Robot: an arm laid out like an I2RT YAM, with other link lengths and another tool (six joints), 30 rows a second.
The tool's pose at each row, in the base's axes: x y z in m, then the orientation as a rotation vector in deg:
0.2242 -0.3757 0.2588 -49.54 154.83 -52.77
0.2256 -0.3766 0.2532 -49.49 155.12 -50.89
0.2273 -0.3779 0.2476 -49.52 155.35 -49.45
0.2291 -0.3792 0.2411 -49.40 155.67 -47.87
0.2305 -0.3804 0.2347 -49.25 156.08 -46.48
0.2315 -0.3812 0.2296 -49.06 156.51 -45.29
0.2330 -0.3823 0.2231 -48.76 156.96 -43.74
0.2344 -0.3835 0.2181 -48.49 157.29 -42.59
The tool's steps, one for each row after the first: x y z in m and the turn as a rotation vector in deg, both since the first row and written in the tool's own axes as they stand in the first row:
-0.0008 0.0021 0.0054 -1.11 -0.61 0.28
-0.0017 0.0039 0.0111 -1.97 -1.06 0.44
-0.0026 0.0061 0.0175 -2.94 -1.50 0.72
-0.0033 0.0085 0.0237 -3.84 -1.76 0.98
-0.0039 0.0106 0.0284 -4.65 -1.91 1.24
-0.0047 0.0131 0.0347 -5.65 -2.19 1.61
-0.0053 0.0146 0.0397 -6.38 -2.40 1.92

